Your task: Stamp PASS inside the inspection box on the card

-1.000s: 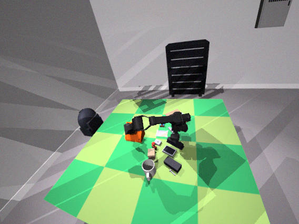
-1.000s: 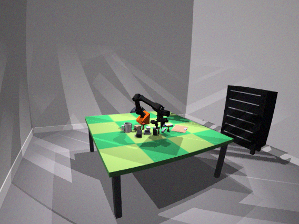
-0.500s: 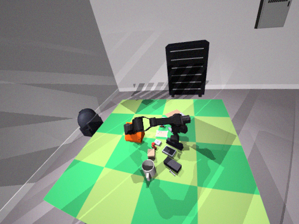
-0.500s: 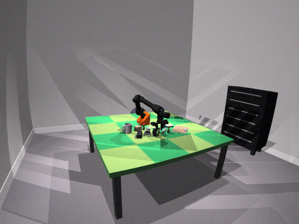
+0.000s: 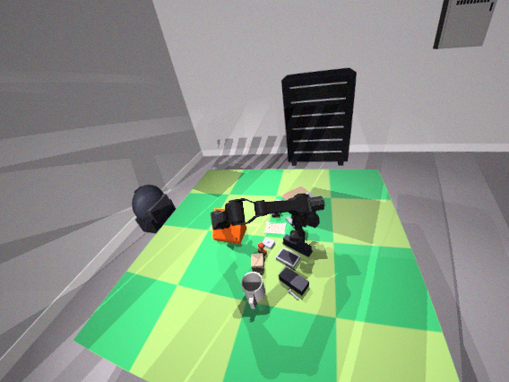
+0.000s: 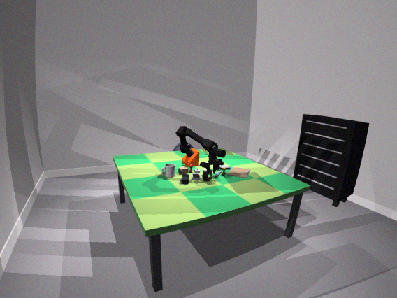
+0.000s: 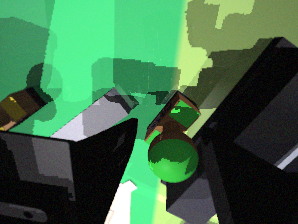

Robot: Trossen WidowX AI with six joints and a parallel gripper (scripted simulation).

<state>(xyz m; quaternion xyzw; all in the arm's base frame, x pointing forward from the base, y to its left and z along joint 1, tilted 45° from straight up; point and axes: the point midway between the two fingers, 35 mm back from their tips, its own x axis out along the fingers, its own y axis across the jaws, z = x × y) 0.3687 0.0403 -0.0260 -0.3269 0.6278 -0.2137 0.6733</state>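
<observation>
Right now my gripper tip is 1 cm above the green-knobbed pass stamp. The rest, counted from my gripper tip: dark-rimmed ink pad 12 cm to the right, 3 cm behind, 2 cm below; grey bar 8 cm to the left, 5 cm behind, 2 cm below; yellow-knobbed stamp 12 cm to the left, 3 cm behind, 1 cm below.
</observation>
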